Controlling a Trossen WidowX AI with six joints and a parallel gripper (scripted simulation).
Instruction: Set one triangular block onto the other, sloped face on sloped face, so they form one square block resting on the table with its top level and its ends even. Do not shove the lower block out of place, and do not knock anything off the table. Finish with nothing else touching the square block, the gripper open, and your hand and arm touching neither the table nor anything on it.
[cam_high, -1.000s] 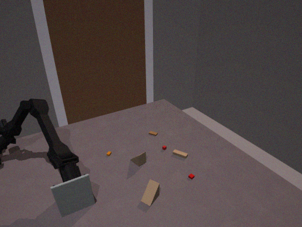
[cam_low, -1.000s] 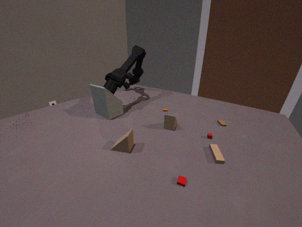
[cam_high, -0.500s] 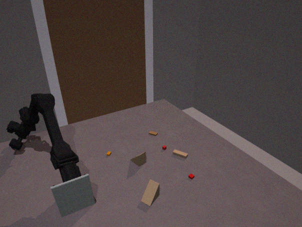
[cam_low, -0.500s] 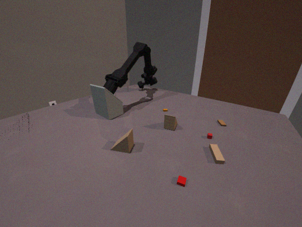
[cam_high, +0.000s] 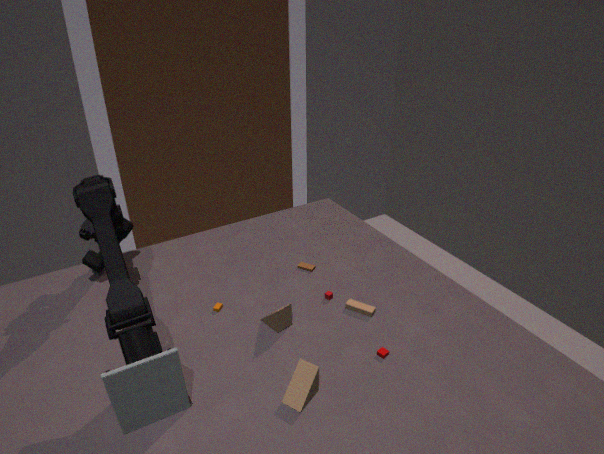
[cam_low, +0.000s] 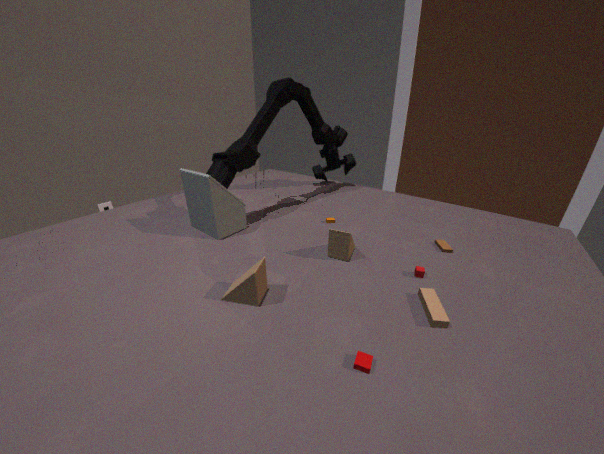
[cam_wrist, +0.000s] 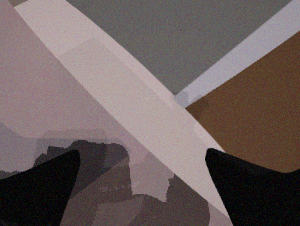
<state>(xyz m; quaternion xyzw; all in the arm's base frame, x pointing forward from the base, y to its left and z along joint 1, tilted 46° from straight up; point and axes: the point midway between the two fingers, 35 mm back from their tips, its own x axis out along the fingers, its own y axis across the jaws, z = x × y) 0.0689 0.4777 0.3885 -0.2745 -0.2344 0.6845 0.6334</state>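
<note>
My gripper tip is 180 mm short of the small orange block, 430 mm to the left of it and 10 mm above it. The rest, counted from my gripper tip: small tan tile (490 mm ahead, 410 mm to the right, 20 mm below); then flat tan plank (480 mm ahead, 660 mm to the right, 10 mm below).
</note>
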